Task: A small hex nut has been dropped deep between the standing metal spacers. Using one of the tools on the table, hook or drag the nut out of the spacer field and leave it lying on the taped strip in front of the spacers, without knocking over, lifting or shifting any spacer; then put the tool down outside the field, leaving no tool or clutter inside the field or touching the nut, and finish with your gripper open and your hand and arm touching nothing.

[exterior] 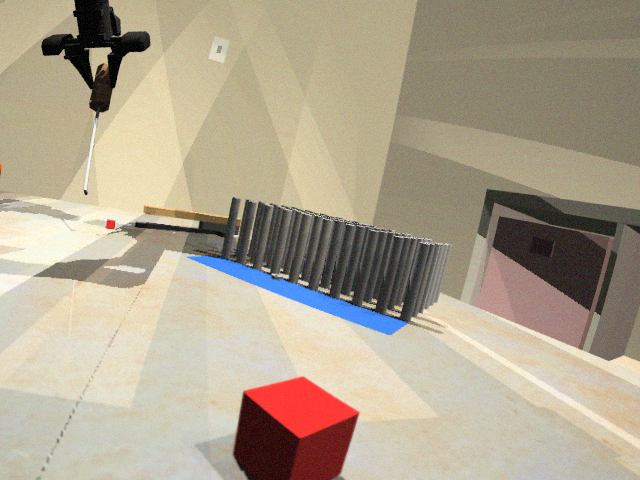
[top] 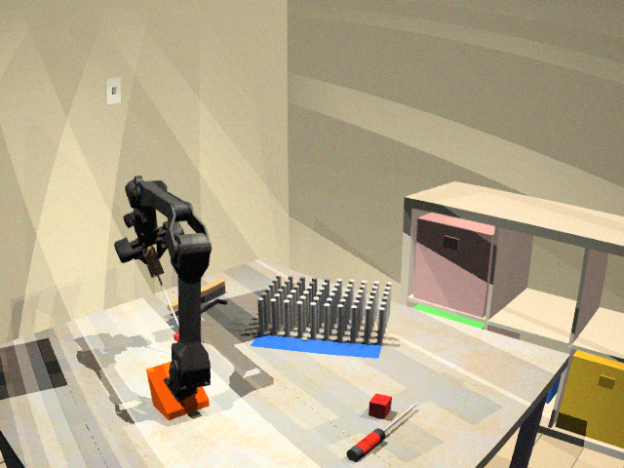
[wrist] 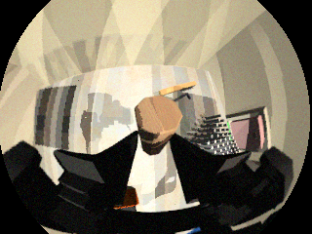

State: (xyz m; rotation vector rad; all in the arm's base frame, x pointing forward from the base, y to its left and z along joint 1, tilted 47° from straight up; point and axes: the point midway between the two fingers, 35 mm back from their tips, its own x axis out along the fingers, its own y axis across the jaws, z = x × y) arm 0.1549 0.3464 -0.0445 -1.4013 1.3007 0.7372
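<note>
Now: the hook tool 10 mm ahead of my gripper tip, 40 mm to the right of it and 100 mm below it. Round my gripper tip: blue taped strip 320 mm ahead, 300 mm to the right, 270 mm below; then tiny red cube 60 mm ahead, 10 mm to the left, 260 mm below; then hex nut 320 mm ahead, 250 mm to the right, 260 mm below.
</note>
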